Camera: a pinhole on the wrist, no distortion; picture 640 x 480 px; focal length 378.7 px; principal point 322.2 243.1 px. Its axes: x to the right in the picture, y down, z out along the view. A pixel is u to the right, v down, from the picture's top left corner.
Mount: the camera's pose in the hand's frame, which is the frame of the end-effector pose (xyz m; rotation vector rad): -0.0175 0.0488 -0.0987 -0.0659 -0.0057 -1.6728
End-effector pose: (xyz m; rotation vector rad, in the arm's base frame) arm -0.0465 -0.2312 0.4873 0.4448 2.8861 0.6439
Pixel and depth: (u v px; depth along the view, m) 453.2 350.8 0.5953
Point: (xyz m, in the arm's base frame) -0.1247 -0.1148 -0.0371
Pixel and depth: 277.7 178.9 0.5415
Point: 0.1588 0.0410 0.1606
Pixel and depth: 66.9 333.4 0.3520
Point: -0.0213 0.1466 0.3917
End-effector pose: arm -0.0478 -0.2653 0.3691 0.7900 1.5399 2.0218
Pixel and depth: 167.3 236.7 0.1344
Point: -0.0215 -0.2763 0.4801
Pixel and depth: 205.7 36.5 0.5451
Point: 0.4531 -0.2090 0.6767
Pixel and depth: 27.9 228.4 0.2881
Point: 0.0644 -0.2104 0.6814
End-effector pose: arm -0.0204 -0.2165 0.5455 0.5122 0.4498 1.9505
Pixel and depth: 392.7 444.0 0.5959
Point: 0.1751 0.1345 0.9688
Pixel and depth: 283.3 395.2 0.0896
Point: -0.0787 -0.2202 0.5701
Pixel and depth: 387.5 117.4 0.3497
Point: 0.1539 -0.3148 0.7505
